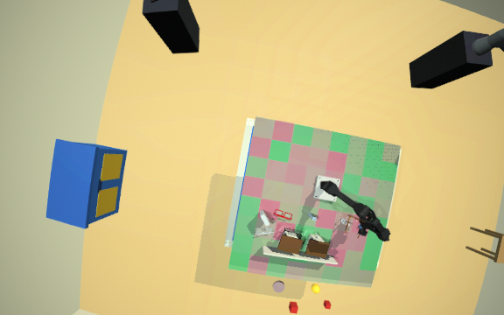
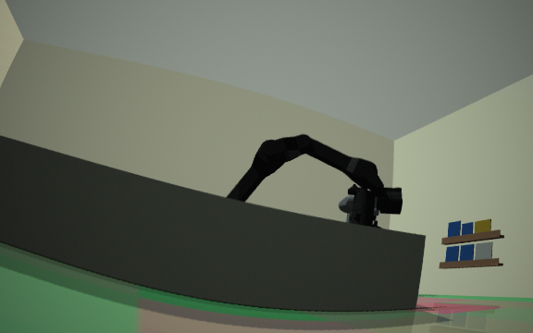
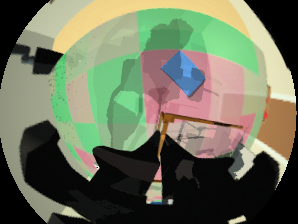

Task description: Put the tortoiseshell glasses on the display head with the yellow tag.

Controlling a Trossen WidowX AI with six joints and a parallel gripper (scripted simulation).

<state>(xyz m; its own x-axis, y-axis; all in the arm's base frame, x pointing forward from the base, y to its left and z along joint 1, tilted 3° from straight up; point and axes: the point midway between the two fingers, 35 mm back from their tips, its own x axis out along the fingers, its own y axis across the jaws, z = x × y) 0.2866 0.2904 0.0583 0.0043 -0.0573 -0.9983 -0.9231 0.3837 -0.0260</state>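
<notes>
Now: the blue block 80 mm to the left of my gripper tip, 80 mm ahead of it and 60 mm below it. Round my gripper tip: display head 360 mm to the right, 170 mm ahead; white base 500 mm to the right, 280 mm ahead, 10 mm below.
</notes>
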